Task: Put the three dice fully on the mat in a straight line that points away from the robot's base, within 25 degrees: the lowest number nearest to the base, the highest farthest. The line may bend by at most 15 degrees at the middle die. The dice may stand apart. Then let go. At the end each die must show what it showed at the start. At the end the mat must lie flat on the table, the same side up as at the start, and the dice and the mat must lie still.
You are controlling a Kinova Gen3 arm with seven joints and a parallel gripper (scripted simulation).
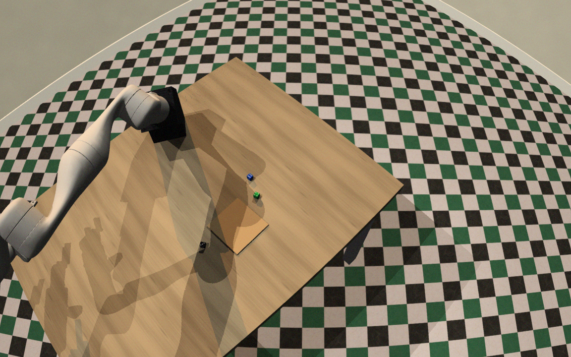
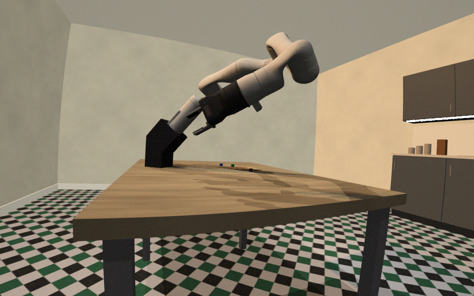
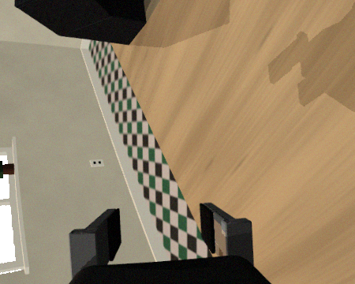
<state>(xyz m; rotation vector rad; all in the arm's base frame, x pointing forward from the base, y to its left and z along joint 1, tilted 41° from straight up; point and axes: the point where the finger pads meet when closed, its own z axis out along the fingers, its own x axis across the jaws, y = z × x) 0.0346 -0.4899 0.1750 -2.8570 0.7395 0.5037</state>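
Right now the orange mat is 510 mm to the left of my hand, 380 mm ahead of it and 190 mm below it. The rest, counted from my hand: green die (620 mm to the left, 350 mm ahead, 180 mm below); then blue die (650 mm to the left, 280 mm ahead, 180 mm below); then black die (380 mm to the left, 360 mm ahead, 180 mm below).
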